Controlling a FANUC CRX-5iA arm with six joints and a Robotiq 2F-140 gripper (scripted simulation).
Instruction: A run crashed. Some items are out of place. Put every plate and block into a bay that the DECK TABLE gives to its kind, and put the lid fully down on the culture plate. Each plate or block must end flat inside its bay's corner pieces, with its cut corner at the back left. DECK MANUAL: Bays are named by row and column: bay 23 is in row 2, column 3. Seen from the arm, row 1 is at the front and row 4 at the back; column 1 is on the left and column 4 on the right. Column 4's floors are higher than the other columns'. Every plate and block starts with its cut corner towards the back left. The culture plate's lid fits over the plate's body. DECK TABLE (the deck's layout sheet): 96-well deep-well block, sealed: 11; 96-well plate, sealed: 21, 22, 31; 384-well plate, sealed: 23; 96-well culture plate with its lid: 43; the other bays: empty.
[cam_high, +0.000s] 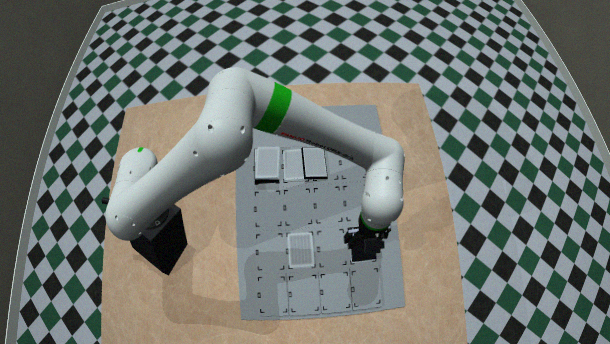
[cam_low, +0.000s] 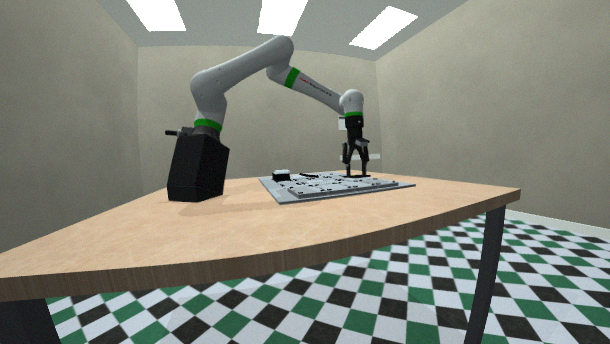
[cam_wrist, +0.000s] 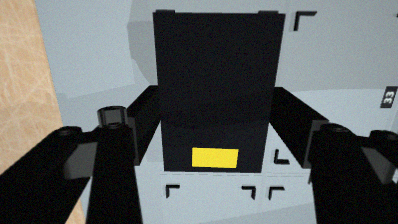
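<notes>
Now: the black plate lid 20 mm below my hand. Round my hand: bay label 32: 170 mm behind, 140 mm to the left, 50 mm below; fine-welled plate: 210 mm behind, 40 mm below, 30 mm to the right; bay label reading 33: 150 mm behind, 50 mm below, 20 mm to the right.
</notes>
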